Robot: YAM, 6 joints.
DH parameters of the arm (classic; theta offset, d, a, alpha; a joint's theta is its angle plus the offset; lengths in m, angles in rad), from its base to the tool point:
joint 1: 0 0.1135 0.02 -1.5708
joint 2: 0 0 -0.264 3.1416
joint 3: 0.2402 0 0.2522 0
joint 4: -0.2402 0 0.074 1.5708
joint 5: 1.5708 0 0 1.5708
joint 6: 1.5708 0.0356 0 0
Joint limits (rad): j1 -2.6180..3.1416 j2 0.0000..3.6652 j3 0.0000..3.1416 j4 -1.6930..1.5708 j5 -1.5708..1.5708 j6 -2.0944..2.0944
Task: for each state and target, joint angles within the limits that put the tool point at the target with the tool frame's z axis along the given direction. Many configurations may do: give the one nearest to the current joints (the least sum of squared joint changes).
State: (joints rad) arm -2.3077 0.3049 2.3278 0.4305 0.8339 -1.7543
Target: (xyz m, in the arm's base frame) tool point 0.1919 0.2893 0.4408 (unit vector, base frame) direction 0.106 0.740 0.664
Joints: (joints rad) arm -2.1918 0.0021 1.4400 0.9179 0.3516 -1.7543
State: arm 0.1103 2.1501 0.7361 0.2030 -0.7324 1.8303
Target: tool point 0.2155 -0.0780 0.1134 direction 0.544 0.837 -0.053
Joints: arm -0.5026 1.6374 0.3505 0.6624 -1.4800 1.8303
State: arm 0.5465 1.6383 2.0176 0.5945 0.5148 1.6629
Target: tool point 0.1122 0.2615 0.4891 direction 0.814 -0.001 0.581
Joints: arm 1.2627 1.4743 1.3294 1.3153 0.8882 1.6629
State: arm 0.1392 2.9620 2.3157 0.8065 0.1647 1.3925
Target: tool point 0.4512 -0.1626 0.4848 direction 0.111 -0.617 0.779
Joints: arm -0.3047 2.3541 2.4669 1.1005 0.5888 1.3925
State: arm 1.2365 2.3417 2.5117 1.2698 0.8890 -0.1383
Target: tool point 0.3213 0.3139 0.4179 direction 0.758 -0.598 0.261
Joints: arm 0.8502 2.2221 2.0315 1.5692 1.3017 -0.1383
